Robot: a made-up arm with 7 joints. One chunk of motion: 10 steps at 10 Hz.
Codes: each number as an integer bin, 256 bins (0 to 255) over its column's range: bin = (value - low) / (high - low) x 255, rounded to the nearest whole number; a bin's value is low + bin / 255 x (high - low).
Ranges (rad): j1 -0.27..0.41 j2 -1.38..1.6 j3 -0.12..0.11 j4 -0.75..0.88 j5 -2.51..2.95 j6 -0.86..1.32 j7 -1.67..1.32
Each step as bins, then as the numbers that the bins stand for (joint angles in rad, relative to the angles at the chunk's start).
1 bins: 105 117 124 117 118 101 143
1 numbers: 0.0100 -0.0127 -0.0082 -0.0021 0.0166 0.0035 0.0067
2 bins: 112 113 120 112 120 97 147
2 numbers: 0.0287 -0.0595 -0.0118 -0.0341 0.0594 -0.0307 0.0536
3 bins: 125 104 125 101 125 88 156
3 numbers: 0.0633 -0.1646 -0.0073 -0.1044 0.1665 -0.1077 0.1592
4 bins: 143 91 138 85 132 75 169
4 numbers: 0.1113 -0.3165 0.0045 -0.2067 0.3164 -0.2188 0.3116
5 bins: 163 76 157 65 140 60 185
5 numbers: 0.1647 -0.4918 0.0216 -0.3345 0.4876 -0.3471 0.4992
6 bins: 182 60 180 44 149 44 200
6 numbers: 0.2153 -0.6788 0.0424 -0.4687 0.6804 -0.4838 0.6751
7 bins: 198 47 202 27 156 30 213
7 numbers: 0.2580 -0.8307 0.0622 -0.5774 0.8302 -0.6035 0.8275
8 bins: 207 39 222 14 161 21 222
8 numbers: 0.2820 -0.9242 0.0802 -0.6605 0.9373 -0.6805 0.9331
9 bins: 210 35 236 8 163 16 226
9 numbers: 0.2900 -0.9710 0.0929 -0.6989 0.9801 -0.7232 0.9800
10 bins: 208 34 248 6 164 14 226
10 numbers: 0.2847 -0.9827 0.1037 -0.7116 1.0015 -0.7403 0.9800
